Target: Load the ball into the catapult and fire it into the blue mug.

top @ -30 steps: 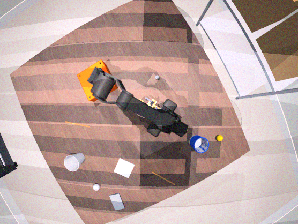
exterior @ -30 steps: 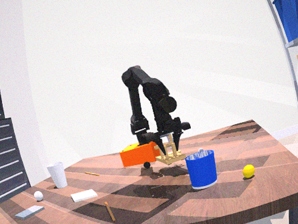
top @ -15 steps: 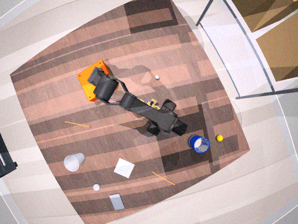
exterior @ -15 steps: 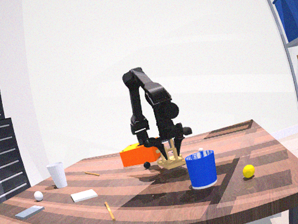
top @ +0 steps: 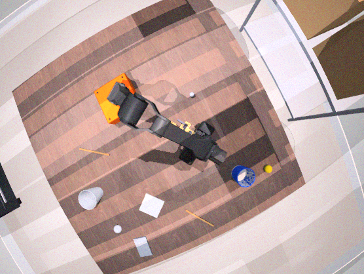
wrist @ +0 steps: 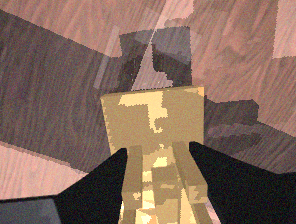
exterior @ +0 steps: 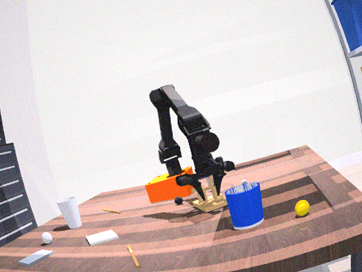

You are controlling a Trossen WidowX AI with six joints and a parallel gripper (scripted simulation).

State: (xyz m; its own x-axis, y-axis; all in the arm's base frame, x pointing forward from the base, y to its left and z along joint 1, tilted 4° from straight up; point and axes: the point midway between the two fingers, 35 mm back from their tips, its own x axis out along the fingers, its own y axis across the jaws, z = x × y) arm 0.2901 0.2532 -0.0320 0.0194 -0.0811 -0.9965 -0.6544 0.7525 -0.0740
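The dark ball lies 180 mm to the right of my gripper tip, 110 mm behind it and 20 mm below it. From my gripper tip the other things lie so: white flat block 290 mm to the right, 250 mm ahead, 30 mm below; then grey ball 220 mm behind, 50 mm to the left, 20 mm below; then blue mug 220 mm ahead, 180 mm to the left.
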